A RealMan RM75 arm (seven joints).
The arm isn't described. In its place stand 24 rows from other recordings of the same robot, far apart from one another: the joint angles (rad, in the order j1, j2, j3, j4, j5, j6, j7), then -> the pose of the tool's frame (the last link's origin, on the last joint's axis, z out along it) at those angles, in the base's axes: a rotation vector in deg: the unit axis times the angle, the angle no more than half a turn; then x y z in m.
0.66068 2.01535 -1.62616 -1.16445 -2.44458 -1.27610 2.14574 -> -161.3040, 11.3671, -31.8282, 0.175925, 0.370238, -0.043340
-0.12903 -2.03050 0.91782 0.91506 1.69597 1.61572 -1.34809 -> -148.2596, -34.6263, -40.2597, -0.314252, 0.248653, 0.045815
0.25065 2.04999 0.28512 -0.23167 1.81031 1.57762 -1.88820 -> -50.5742, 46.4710, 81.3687, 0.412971, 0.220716, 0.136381
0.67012 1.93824 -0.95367 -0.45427 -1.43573 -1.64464 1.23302 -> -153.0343, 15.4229, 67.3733, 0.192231, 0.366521, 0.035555
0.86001 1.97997 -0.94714 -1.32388 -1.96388 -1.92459 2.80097 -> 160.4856, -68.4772, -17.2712, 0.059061, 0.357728, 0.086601
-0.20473 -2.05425 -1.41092 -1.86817 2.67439 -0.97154 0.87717 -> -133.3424, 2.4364, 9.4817, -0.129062, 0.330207, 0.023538
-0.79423 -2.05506 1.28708 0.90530 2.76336 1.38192 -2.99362 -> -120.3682, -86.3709, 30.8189, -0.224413, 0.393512, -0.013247
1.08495 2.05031 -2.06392 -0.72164 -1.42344 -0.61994 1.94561 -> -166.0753, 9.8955, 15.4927, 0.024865, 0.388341, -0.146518
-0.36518 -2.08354 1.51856 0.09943 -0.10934 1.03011 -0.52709 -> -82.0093, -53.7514, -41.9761, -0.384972, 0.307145, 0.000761
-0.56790 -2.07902 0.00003 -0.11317 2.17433 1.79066 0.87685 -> -92.2722, 64.2347, -39.6801, -0.209576, 0.270958, -0.052902
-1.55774 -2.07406 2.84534 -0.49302 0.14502 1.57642 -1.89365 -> 172.2457, 41.7748, 9.7939, -0.017772, 0.429411, -0.031897
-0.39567 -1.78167 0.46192 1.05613 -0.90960 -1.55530 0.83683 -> -111.0395, -80.8611, -22.8940, -0.345861, 0.322919, 0.223033
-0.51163 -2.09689 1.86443 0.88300 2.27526 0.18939 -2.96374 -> -115.4309, -64.8345, -22.9453, -0.210732, 0.397309, -0.089165
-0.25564 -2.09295 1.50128 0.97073 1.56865 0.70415 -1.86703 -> -128.3312, -59.5406, -30.4159, -0.261694, 0.347301, -0.041864
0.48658 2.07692 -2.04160 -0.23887 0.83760 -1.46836 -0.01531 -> -72.1831, 11.7189, 51.5464, 0.277845, 0.349119, 0.046455
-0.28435 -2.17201 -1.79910 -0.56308 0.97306 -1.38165 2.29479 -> -130.9172, -21.1312, -68.2624, -0.229285, 0.291304, -0.051396
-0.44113 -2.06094 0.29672 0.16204 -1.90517 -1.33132 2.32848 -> -87.8808, -42.7522, -61.3257, -0.344071, 0.329589, 0.047415
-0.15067 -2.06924 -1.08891 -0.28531 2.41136 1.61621 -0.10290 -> -69.7482, -17.4070, -49.6628, -0.342797, 0.240522, 0.048712
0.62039 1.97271 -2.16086 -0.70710 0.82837 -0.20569 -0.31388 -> -119.0921, 26.6887, 15.6069, 0.220053, 0.420317, -0.066885
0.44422 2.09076 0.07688 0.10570 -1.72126 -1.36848 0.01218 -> -101.7346, 14.9346, 39.4543, 0.307881, 0.304472, -0.034347
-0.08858 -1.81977 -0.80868 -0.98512 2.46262 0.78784 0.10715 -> -105.3611, -26.3428, -38.0705, -0.286090, 0.290290, -0.006897
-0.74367 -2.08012 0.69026 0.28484 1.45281 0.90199 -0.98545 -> -121.5824, -37.2637, -40.1374, -0.247509, 0.429011, -0.019708
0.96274 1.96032 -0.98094 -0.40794 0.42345 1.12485 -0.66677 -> -133.7572, 75.9437, -26.2199, 0.258564, 0.422340, -0.010850
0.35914 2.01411 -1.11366 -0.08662 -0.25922 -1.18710 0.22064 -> -83.4991, 29.5554, 31.1039, 0.390847, 0.307996, 0.055335
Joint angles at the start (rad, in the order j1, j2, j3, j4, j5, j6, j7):
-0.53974, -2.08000, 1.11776, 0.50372, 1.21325, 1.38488, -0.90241
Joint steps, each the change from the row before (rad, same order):
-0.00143, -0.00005, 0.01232, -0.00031, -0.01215, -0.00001, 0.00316
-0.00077, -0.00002, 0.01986, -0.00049, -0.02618, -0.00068, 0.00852
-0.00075, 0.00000, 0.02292, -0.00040, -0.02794, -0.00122, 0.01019
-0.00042, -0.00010, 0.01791, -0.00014, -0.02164, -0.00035, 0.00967
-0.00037, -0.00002, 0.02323, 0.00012, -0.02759, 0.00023, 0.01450
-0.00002, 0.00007, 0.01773, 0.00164, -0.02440, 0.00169, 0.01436
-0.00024, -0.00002, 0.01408, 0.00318, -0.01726, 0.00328, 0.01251
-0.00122, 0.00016, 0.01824, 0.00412, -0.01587, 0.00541, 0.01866
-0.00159, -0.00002, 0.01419, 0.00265, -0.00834, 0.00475, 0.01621
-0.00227, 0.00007, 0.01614, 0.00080, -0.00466, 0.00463, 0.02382
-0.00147, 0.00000, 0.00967, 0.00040, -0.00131, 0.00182, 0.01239
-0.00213, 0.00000, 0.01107, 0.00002, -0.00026, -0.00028, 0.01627
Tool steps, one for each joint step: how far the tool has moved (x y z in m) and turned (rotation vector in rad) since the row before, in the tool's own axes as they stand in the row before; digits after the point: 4 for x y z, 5 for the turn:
0.0006, 0.0009, 0.0016, -0.00475, 0.00466, 0.00132
0.0013, 0.0009, 0.0021, -0.00189, 0.01148, 0.00335
0.0012, 0.0012, 0.0023, -0.00300, 0.01112, 0.00446
0.0009, 0.0011, 0.0018, -0.00274, 0.00892, 0.00502
0.0012, 0.0015, 0.0022, -0.00409, 0.01157, 0.00857
0.0017, 0.0009, 0.0017, -0.00208, 0.01277, 0.01028
0.0017, 0.0010, 0.0016, -0.00499, 0.01088, 0.01120
0.0018, 0.0019, 0.0024, -0.01211, 0.01060, 0.01858
0.0011, 0.0019, 0.0020, -0.01278, 0.00607, 0.01648
0.0003, 0.0027, 0.0022, -0.01698, 0.00239, 0.02331
0.0000, 0.0017, 0.0014, -0.01060, -0.00005, 0.01226
-0.0004, 0.0018, 0.0017, -0.01163, -0.00247, 0.01620

